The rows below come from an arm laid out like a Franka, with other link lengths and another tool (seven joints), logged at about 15 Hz.
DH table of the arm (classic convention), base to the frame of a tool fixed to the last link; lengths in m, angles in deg. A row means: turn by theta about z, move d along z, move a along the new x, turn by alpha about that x. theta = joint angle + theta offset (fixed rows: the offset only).
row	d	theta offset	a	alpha
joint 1	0.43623	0.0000	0.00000	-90.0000
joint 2	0.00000	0.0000	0.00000	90.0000
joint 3	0.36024	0.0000	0.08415	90.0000
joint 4	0.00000	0.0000	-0.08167	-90.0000
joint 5	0.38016	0.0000	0.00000	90.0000
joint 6	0.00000	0.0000	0.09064	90.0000
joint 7	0.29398	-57.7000	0.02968	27.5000
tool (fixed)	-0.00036	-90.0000	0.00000	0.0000
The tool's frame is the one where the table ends.
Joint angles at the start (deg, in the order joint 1, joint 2, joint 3, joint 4, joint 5, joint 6, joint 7):
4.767 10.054 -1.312 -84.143 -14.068 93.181 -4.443
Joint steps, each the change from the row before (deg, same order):
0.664 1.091 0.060 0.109 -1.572 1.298 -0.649
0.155 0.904 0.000 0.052 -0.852 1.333 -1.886
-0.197 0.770 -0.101 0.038 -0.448 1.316 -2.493
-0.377 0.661 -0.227 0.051 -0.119 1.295 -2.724
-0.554 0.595 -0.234 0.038 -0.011 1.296 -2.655
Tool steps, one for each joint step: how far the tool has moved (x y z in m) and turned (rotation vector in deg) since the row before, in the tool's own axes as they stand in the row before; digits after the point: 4 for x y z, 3 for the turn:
-0.0095 0.0070 0.0029 1.809 -1.205 -0.983
-0.0091 0.0041 0.0029 1.541 -0.876 -1.847
-0.0093 0.0006 0.0028 1.322 -0.671 -2.100
-0.0091 -0.0020 0.0026 1.048 -0.558 -2.104
-0.0091 -0.0041 0.0026 0.868 -0.526 -1.891

